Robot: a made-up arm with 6 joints.
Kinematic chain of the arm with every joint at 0, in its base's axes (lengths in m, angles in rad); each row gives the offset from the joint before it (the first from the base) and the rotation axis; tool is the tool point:
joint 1: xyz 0 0 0.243 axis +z
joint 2: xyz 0 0 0 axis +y
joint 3: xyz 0 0 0.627 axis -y
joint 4: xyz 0 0 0 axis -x
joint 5: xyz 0.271 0 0 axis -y
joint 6: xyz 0 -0.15 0 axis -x
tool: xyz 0 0 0
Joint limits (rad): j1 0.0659..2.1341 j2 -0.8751..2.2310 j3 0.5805..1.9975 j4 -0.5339..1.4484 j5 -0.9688..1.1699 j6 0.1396..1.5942
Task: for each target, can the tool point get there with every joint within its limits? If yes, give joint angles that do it. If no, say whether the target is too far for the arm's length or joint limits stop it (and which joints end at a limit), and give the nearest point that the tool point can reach.
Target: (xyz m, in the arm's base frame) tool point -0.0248 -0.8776 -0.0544
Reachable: no: joint limits stop it (at a limit: joint 2, joint 3, joint 4) | nearest point -0.0221 -0.7820 0.5734 | short by 0.635 m
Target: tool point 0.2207 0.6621 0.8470
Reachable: yes | joints 1.3675 0.9340 1.3866 0.9886 -0.2493 0.3165
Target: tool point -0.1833 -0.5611 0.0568
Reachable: no: joint limits stop it (at a limit: joint 2, joint 3, joint 4) | nearest point -0.2429 -0.7436 0.5734 | short by 0.551 m
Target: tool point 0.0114 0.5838 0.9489
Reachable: yes | joints 1.7258 0.7799 1.4874 0.8286 0.9821 0.5834
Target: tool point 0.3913 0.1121 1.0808
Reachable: yes | joints 0.4317 0.4128 0.9970 1.1452 0.9305 0.9923
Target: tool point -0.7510 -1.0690 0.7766
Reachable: no: too far | nearest point -0.4523 -0.6438 0.6936 | short by 0.526 m
